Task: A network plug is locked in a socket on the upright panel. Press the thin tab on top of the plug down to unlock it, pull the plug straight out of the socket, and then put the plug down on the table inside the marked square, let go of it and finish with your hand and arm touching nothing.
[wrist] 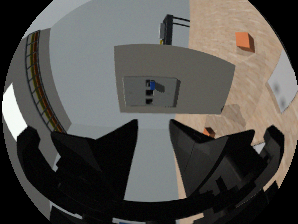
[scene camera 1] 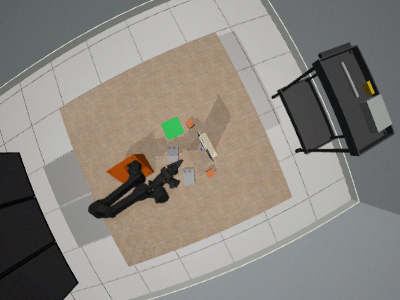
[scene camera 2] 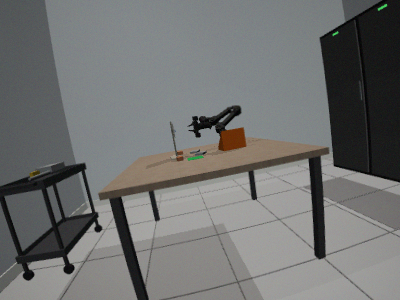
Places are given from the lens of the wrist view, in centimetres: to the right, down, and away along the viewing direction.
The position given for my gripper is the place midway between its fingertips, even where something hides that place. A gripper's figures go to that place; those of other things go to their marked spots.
my gripper [wrist: 153, 123]: 0, 1, 10
upright panel [wrist: 185, 81]: 8, -7, 21
